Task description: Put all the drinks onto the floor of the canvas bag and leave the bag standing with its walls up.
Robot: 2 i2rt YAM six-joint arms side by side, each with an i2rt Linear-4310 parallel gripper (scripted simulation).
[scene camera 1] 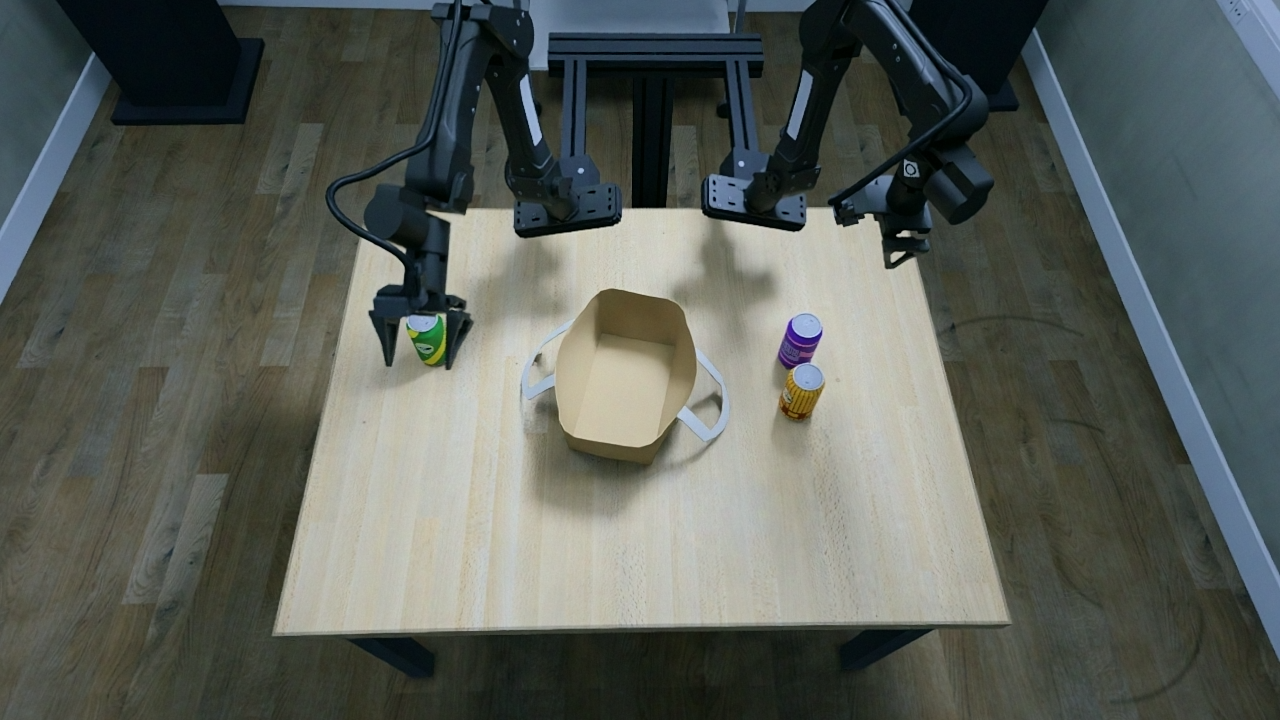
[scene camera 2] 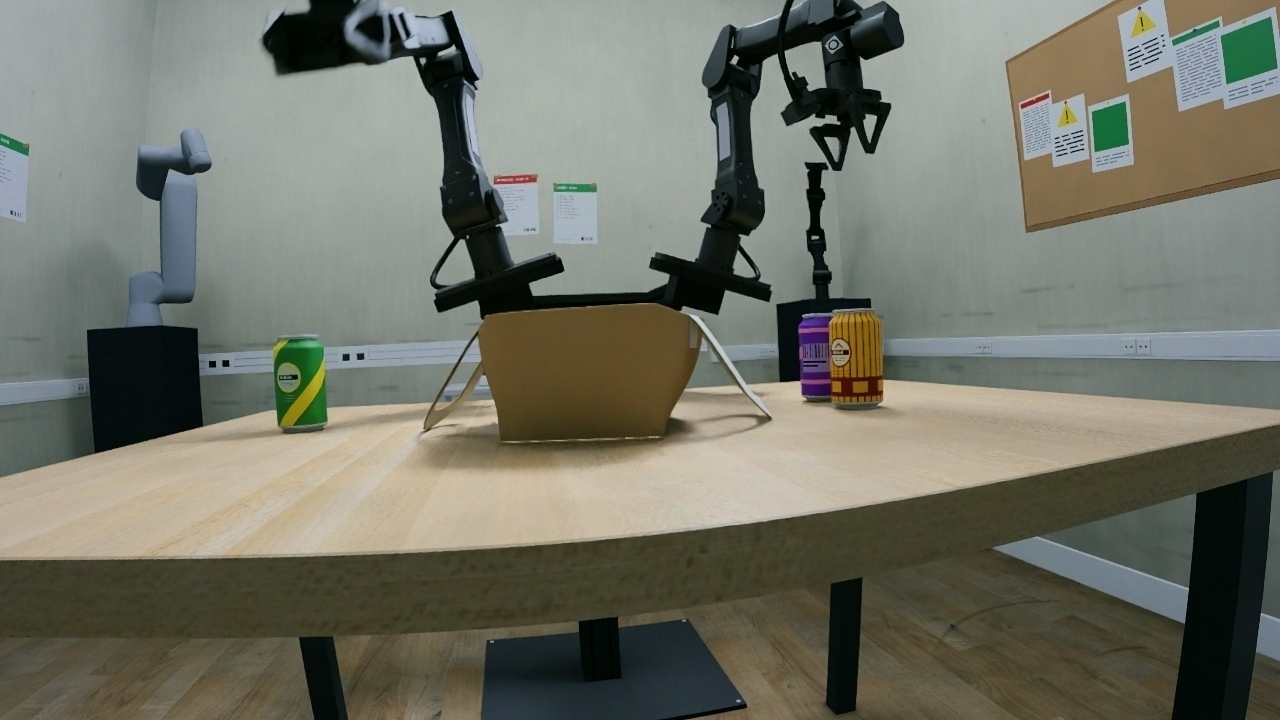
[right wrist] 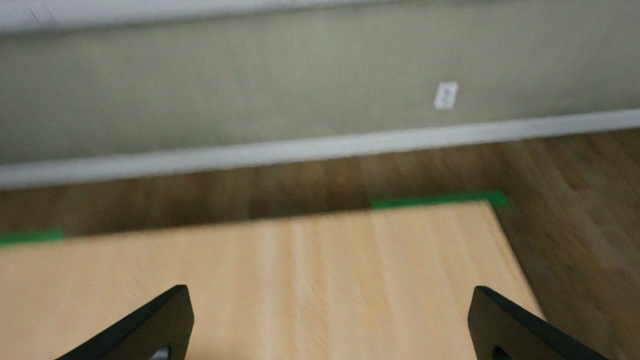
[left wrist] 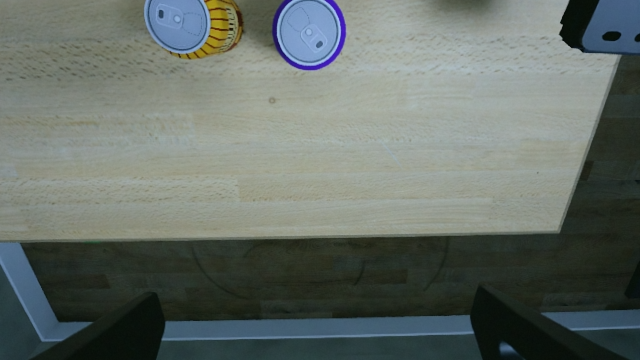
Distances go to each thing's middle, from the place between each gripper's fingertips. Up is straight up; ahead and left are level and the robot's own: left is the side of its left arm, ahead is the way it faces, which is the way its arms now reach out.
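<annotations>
My right hand (scene camera 2: pixel 299 41): 250 mm past green can (scene camera 2: pixel 299 374), 80 mm to the left of it, 330 mm above it. Purple can (scene camera 2: pixel 814 345): 630 mm to the left of my right hand, 200 mm behind, 330 mm below. Striped can (scene camera 2: pixel 855 336): 610 mm to the left of my right hand, 100 mm behind, 330 mm below.
Purple can: 70 mm to the right of my left hand (scene camera 2: pixel 852 162), 300 mm below it. Striped can: 110 mm ahead of my left hand, 90 mm to the right, 300 mm below. Green can: 50 mm behind my left hand, 780 mm to the right, 300 mm below.
</annotations>
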